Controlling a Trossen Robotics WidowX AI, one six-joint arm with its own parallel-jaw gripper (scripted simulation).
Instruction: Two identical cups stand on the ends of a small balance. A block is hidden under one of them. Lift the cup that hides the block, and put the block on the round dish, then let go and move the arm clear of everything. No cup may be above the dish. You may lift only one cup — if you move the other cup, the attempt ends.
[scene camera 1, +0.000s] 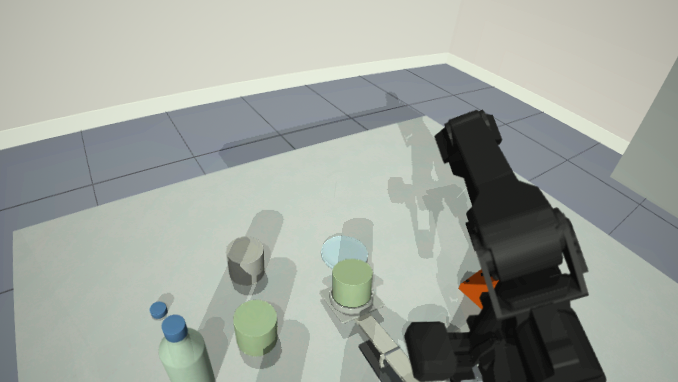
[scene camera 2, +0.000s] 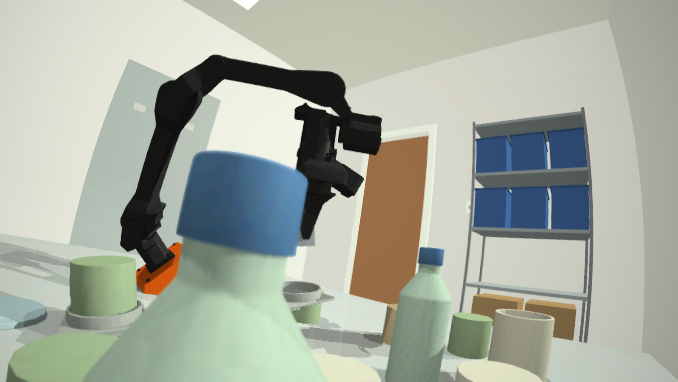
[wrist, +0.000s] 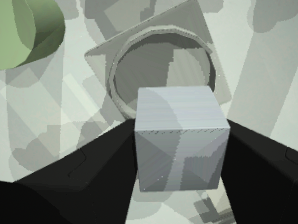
grey cup: scene camera 1 245, 255; not seen in scene camera 2 (out of frame); not seen in the wrist view (out of frame)
